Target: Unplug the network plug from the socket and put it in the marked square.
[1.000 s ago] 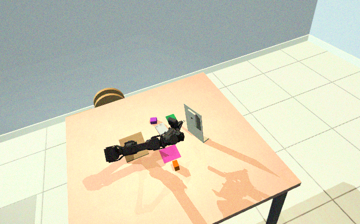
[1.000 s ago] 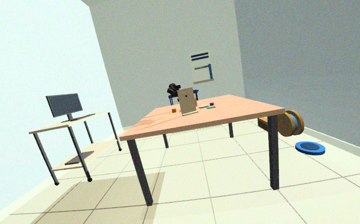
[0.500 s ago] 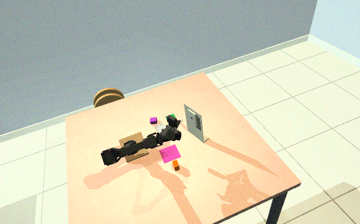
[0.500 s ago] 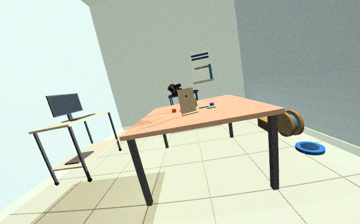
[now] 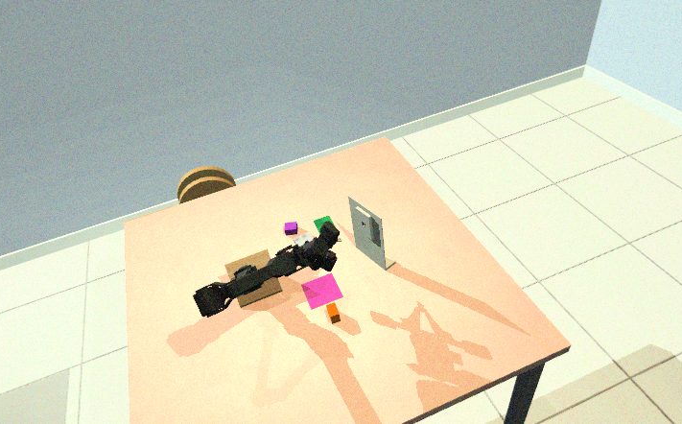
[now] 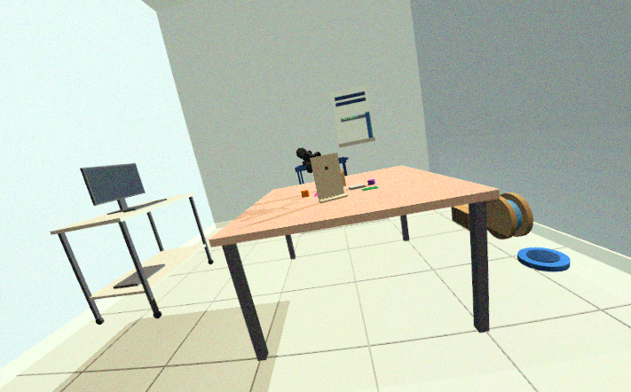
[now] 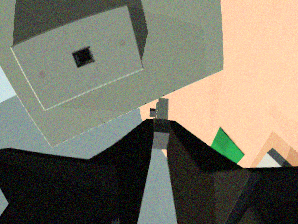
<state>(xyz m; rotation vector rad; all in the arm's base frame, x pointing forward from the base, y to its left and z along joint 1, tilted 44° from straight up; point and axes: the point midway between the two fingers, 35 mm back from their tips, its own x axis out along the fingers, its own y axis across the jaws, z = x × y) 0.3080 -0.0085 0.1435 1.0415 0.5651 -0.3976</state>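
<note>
Right now the magenta marked square is 170 mm below my gripper tip, 110 mm behind it and 40 mm to the right of it. Also, from my gripper tip: orange cube 170 mm to the right, 140 mm below, 110 mm behind; then upright panel 120 mm ahead, 50 mm below; then network plug right at my gripper tip.
</note>
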